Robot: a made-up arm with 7 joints. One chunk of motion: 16 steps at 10 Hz.
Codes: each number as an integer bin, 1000 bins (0 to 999) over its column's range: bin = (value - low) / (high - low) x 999, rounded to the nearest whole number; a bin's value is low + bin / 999 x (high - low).
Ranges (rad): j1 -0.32..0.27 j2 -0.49..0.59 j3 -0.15..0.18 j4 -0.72..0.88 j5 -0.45..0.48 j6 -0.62..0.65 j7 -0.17..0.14
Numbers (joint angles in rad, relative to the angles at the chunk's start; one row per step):
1: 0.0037 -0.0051 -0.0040 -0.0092 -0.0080 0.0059 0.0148
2: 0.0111 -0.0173 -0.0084 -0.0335 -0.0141 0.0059 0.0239
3: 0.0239 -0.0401 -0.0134 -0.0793 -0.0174 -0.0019 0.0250
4: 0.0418 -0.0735 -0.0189 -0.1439 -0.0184 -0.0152 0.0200
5: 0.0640 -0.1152 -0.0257 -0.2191 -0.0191 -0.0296 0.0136
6: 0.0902 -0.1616 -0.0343 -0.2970 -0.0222 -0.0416 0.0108
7: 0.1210 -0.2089 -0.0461 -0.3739 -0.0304 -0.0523 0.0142
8: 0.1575 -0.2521 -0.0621 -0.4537 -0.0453 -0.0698 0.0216
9: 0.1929 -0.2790 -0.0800 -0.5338 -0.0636 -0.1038 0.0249
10: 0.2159 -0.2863 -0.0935 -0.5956 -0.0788 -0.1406 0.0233
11: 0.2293 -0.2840 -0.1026 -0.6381 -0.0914 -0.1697 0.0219
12: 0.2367 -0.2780 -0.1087 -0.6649 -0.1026 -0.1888 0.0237
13: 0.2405 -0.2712 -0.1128 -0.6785 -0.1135 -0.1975 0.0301
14: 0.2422 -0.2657 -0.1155 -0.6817 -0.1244 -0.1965 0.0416
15: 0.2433 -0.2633 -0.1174 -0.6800 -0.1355 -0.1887 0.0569
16: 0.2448 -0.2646 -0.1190 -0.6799 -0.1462 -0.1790 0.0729
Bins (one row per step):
1: 548 449 442 444 475 492 596
2: 561 437 429 429 468 492 625
3: 582 416 414 400 465 486 628
4: 613 385 397 360 464 476 612
5: 650 347 376 313 463 464 592
6: 695 304 350 264 460 455 583
7: 747 260 315 216 451 447 594
8: 809 220 266 166 435 433 617
9: 868 195 212 116 415 406 628
10: 907 188 171 78 399 377 623
11: 930 191 143 51 385 354 618
12: 943 196 125 34 373 339 624
13: 949 202 113 26 361 332 645
14: 952 207 104 24 350 333 682
15: 954 210 99 25 338 339 731
16: 956 208 94 25 326 347 783

